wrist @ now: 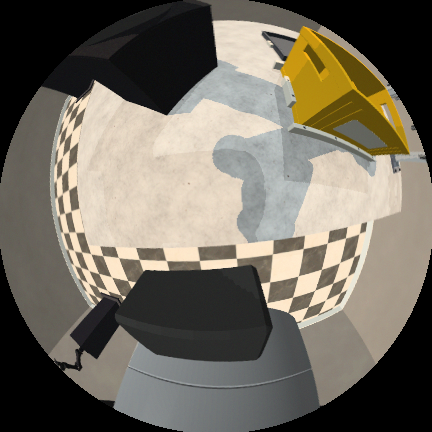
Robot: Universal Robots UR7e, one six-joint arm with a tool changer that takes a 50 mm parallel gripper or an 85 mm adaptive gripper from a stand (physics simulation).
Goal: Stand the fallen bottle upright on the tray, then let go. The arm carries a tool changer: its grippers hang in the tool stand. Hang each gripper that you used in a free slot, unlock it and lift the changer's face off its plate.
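Places are measured from the arm's base along level axes (x ahead, y left, z up), in centimetres.
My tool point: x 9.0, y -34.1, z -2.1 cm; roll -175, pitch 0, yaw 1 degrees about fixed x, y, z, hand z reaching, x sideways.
For each thing: its middle in the pictures, then the offset to it from my tool point. "pt": a spot on its surface instead.
- flat dark-rimmed tray, surface spot: (286,46) pt dx +26.7, dy +51.6, dz -21.5 cm
- tall yellow crate, body centre: (352,99) dx +30.9, dy +24.4, dz -13.2 cm
No gripper fingers show in the wrist view. A dark block (195,312) and the grey rounded wrist housing (215,372) fill the bottom of the view. The bottle does not show. A flat dark-rimmed tray (286,46) shows in part at the upper right, behind the yellow crate; whether it is the task's tray I cannot tell. Small grey and dark metal parts (395,163) show at the far right edge, cut off by the view; I cannot tell whether they belong to the tool stand.
A tall yellow crate (320,92) stands at the upper right, with pale rails (332,139) along its base. A large black box (165,55) stands at the upper left. A dark box-shaped object (96,326) is at the lower left, beyond the chequered floor (287,263).
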